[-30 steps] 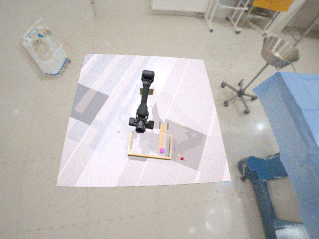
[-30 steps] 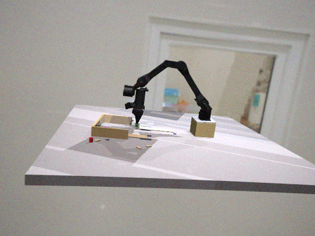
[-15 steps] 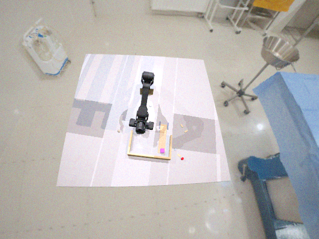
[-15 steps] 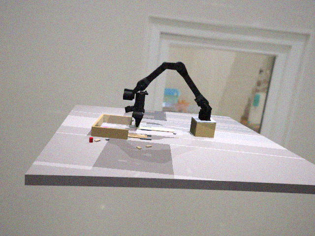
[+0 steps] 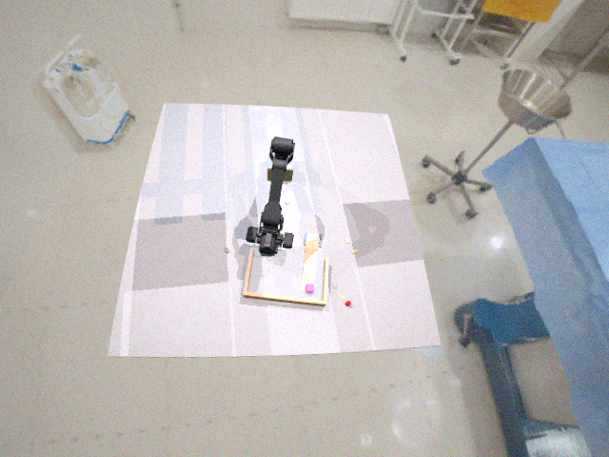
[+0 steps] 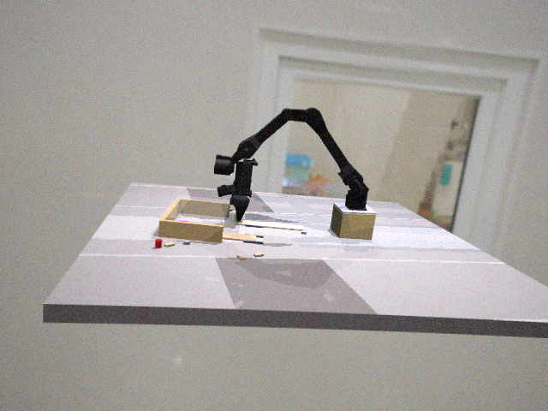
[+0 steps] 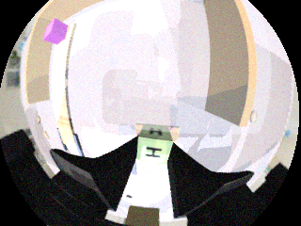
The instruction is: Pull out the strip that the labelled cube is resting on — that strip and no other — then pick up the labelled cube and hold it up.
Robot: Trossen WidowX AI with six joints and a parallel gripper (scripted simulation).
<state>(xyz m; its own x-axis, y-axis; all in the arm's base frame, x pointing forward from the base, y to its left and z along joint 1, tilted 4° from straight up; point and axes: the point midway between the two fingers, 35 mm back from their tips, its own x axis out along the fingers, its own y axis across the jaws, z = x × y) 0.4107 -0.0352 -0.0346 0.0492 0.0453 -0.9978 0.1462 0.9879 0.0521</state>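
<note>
Right now the zigzag strip is 11 cm behind my gripper tip and 1 cm below it. Also, from my gripper tip: labelled cube: 1 cm above; then red peg: 32 cm to the left, 25 cm ahead.
</note>
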